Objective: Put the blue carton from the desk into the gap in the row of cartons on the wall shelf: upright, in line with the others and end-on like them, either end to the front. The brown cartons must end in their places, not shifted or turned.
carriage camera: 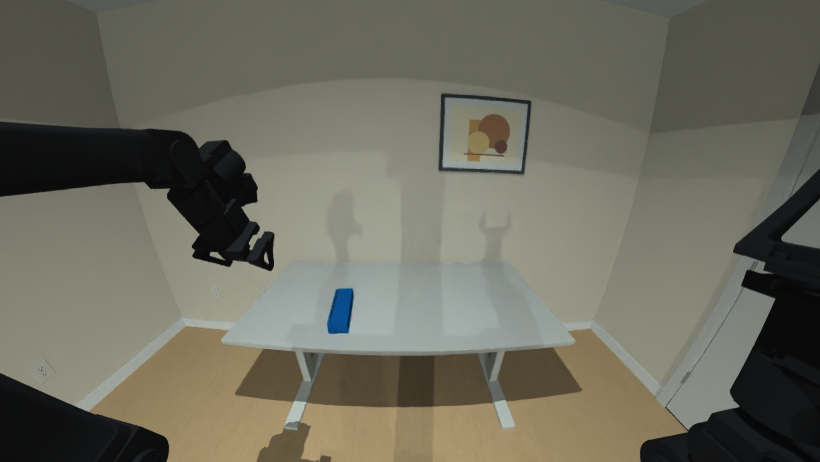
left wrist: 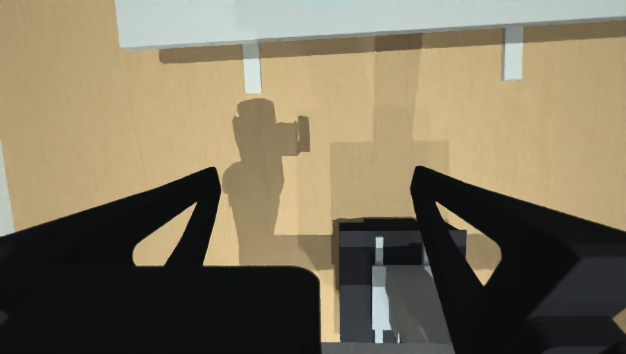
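Note:
The blue carton lies flat on the left part of the desk in the carriage camera, its long side running from front to back. My left gripper is open and empty. It hangs in the air to the left of the desk and higher than the carton, and points down at the floor in the left wrist view. My right gripper is partly cut off at the right edge of the carriage camera; it is open, and its forked shadow shows on the back wall. The wall shelf and the brown cartons do not show.
A framed picture hangs on the back wall above the desk. A white door stands at the right. In the left wrist view, the desk's front edge crosses the top and the dark robot base shows at the bottom, behind the right-hand finger.

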